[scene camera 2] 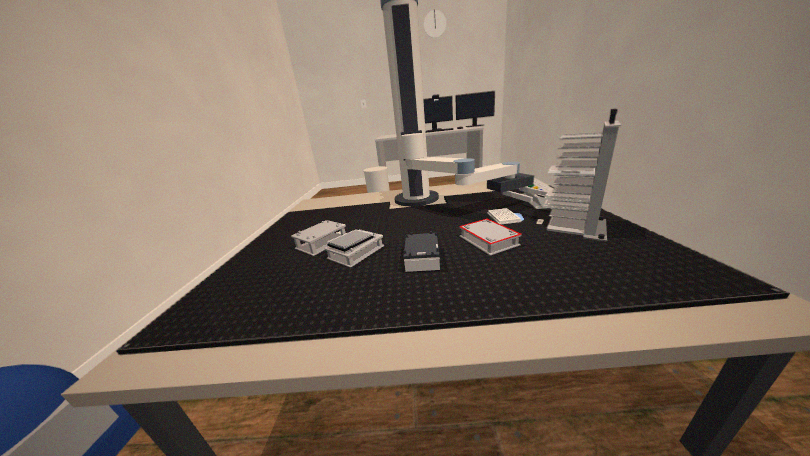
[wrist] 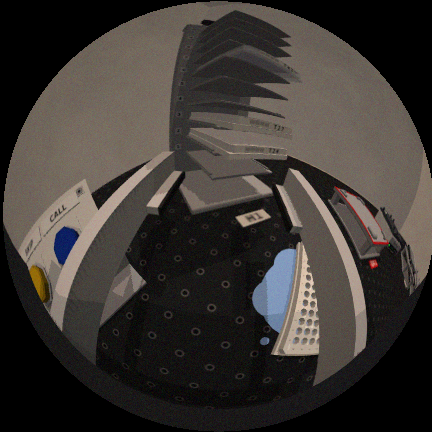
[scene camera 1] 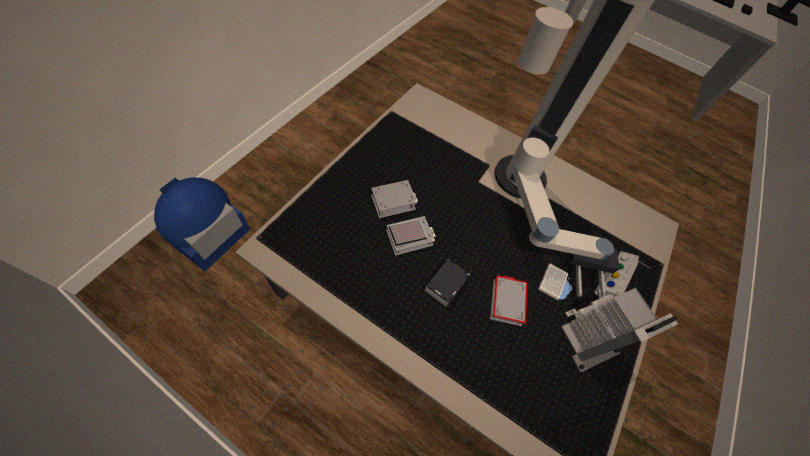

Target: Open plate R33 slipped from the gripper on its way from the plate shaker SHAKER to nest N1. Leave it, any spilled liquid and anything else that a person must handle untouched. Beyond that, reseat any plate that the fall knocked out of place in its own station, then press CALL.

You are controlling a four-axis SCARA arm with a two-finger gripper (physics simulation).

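Pixels of known places: gripper, fingertip midpoint: (scene camera 2: 540, 197) (wrist: 230, 168) (scene camera 1: 591, 298); arm's base, origin of the base link: (scene camera 2: 416, 199).
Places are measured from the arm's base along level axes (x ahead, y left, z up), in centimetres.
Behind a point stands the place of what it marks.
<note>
Open plate R33 (scene camera 1: 554, 280) {z 2.6, x 41.7, y 33.4 cm} (scene camera 2: 503, 215) {z 2.6, x 42.8, y 33.1 cm} (wrist: 305, 320) {z 2.7, x 38.6, y 36.0 cm}, a white well plate, lies on the mat with a blue spill (scene camera 1: 565, 290) {z 1.5, x 42.3, y 39.1 cm} (scene camera 2: 519, 217) {z 2.7, x 47.6, y 37.4 cm} (wrist: 280, 295) {z 1.4, x 40.8, y 38.6 cm} beside and partly under it. My gripper (scene camera 1: 590, 283) {z 9.1, x 44.1, y 46.5 cm} (wrist: 230, 168) {z 9.1, x 44.1, y 46.5 cm} is at its narrowest with nothing between its spaced fingers, above the mat between the plate and the button panel (scene camera 1: 625, 277) {z 9.3, x 27.6, y 55.5 cm}. The blue button (scene camera 1: 611, 283) {z 8.3, x 32.8, y 51.8 cm} (wrist: 66, 245) {z 8.1, x 32.9, y 51.5 cm} is near the CALL label, left of the left finger in the wrist view. Plate T27 (wrist: 270, 126) {z 12.6, x 50.5, y 45.3 cm} and plate T24 (wrist: 260, 151) {z 9.6, x 49.9, y 45.7 cm} lie in the rack; a plate higher up reaches out slightly past its neighbours.
The tall rack (scene camera 2: 600, 181) {z 19.3, x 64.1, y 52.9 cm} (wrist: 180, 100) {z 15.1, x 52.8, y 59.1 cm} stands behind label H1 (wrist: 253, 218) {z 1.5, x 49.1, y 44.3 cm}. A red-edged station (scene camera 1: 510, 300) {z 5.3, x 61.3, y 21.7 cm} (scene camera 2: 490, 232) {z 5.3, x 62.5, y 21.5 cm}, a dark device (scene camera 1: 447, 281) {z 6.8, x 69.4, y -1.4 cm} (scene camera 2: 421, 246) {z 6.8, x 70.5, y -1.6 cm}, a grey nest bearing a plate (scene camera 1: 409, 232) {z 7.6, x 61.1, y -24.0 cm} (scene camera 2: 351, 240) {z 7.7, x 63.6, y -23.8 cm} and another grey nest (scene camera 1: 393, 196) {z 6.9, x 50.4, y -39.0 cm} (scene camera 2: 318, 232) {z 6.9, x 52.0, y -38.6 cm} stand on the mat.
</note>
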